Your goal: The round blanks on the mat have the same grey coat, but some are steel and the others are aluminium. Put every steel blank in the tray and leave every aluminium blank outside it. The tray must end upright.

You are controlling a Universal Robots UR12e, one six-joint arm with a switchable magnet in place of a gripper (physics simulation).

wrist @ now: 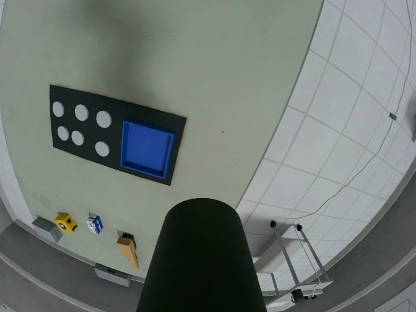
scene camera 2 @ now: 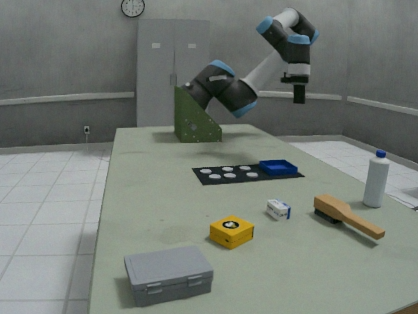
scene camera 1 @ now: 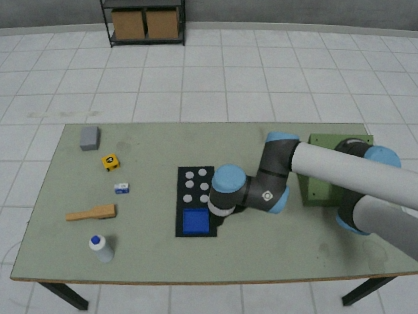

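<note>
A black mat (scene camera 1: 196, 205) (scene camera 2: 240, 178) (wrist: 114, 135) lies on the table. Several round grey blanks lie on it in two rows beside the tray; they look alike, and their metal cannot be told by eye. In the wrist view, one row has a blank (wrist: 104, 119) nearest the tray, a middle blank (wrist: 81, 112) and a far blank (wrist: 58, 109); the other has a near blank (wrist: 102, 149), a middle blank (wrist: 77, 138) and a far blank (wrist: 63, 133). The blue tray (scene camera 1: 196, 221) (scene camera 2: 278, 169) (wrist: 147, 148) is upright and empty. My magnet (scene camera 2: 299, 102) (wrist: 202, 201) hangs high above the table, bearing nothing.
A white bottle (scene camera 1: 102, 249) (scene camera 2: 376, 181), a wooden brush (scene camera 1: 95, 213) (scene camera 2: 345, 212) (wrist: 128, 248), a small white-blue box (scene camera 1: 121, 188) (scene camera 2: 278, 209) (wrist: 94, 224), a yellow block (scene camera 1: 110, 162) (scene camera 2: 231, 232) (wrist: 65, 223) and a grey case (scene camera 1: 90, 138) (scene camera 2: 169, 275) (wrist: 46, 229) stand apart from the mat.
</note>
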